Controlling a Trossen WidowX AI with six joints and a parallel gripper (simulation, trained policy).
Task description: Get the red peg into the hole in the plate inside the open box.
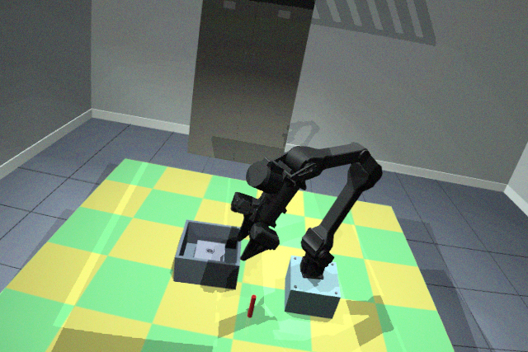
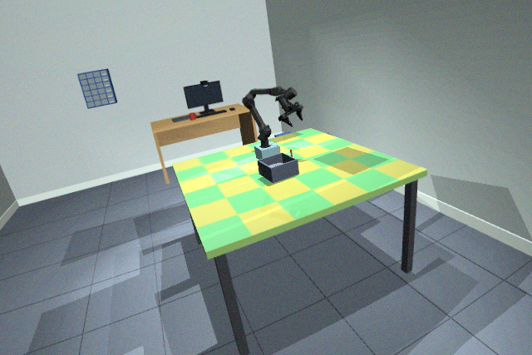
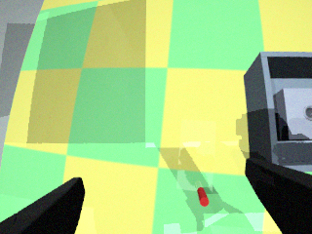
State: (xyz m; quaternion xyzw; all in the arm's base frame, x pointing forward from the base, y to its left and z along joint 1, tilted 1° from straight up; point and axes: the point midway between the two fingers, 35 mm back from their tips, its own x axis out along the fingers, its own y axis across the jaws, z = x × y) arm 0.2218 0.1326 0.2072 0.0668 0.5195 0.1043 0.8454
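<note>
Now: gripper tip 23 cm above the red peg, 6 cm past it and 4 cm to the left of it. From my gripper tip the other things lie so: grey box 24 cm below, 23 cm to the right, 7 cm ahead; pale plate 23 cm to the right, 22 cm below, 7 cm ahead.
</note>
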